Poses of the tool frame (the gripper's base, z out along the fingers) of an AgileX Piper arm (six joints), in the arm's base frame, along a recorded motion.
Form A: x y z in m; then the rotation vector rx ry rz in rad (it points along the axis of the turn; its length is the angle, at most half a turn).
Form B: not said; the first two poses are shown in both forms.
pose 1, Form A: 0.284, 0.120, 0.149, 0.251, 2.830, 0.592
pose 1, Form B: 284, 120, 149, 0.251, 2.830, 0.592
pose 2, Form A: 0.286, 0.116, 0.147, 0.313, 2.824, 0.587
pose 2, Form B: 286, 116, 147, 0.313, 2.824, 0.587
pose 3, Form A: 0.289, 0.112, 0.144, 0.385, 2.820, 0.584
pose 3, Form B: 289, 112, 144, 0.385, 2.820, 0.584
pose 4, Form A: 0.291, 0.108, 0.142, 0.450, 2.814, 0.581
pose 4, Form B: 291, 108, 142, 0.450, 2.814, 0.581
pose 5, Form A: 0.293, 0.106, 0.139, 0.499, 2.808, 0.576
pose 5, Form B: 293, 106, 139, 0.499, 2.808, 0.576
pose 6, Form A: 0.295, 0.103, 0.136, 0.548, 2.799, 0.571
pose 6, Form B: 295, 103, 136, 0.548, 2.799, 0.571
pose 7, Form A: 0.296, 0.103, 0.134, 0.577, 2.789, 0.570
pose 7, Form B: 296, 103, 134, 0.577, 2.789, 0.570
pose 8, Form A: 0.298, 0.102, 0.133, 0.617, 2.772, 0.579
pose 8, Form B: 298, 102, 133, 0.617, 2.772, 0.579
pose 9, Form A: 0.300, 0.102, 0.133, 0.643, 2.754, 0.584
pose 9, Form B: 300, 102, 133, 0.643, 2.754, 0.584
